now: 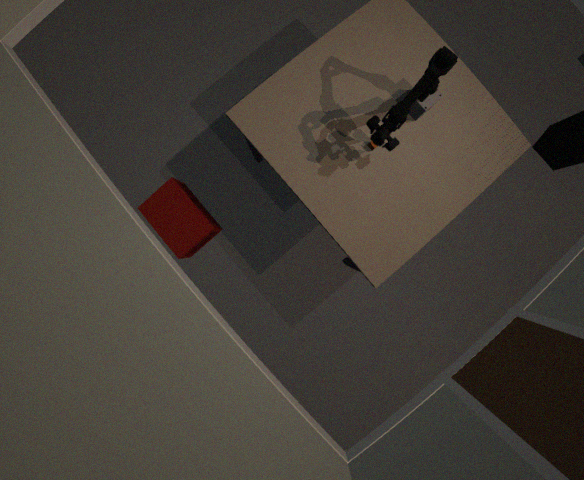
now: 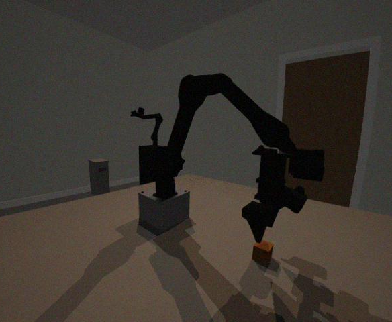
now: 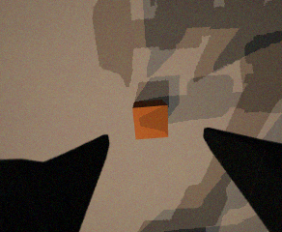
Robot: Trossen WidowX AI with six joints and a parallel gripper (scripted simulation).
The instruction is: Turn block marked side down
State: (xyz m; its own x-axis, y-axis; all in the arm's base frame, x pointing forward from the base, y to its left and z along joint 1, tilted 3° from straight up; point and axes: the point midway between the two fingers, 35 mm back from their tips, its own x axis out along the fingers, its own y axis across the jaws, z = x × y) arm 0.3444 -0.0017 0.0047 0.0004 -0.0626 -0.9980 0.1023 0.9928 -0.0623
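Now: the orange block 50 mm below my gripper tip and 10 mm behind it.
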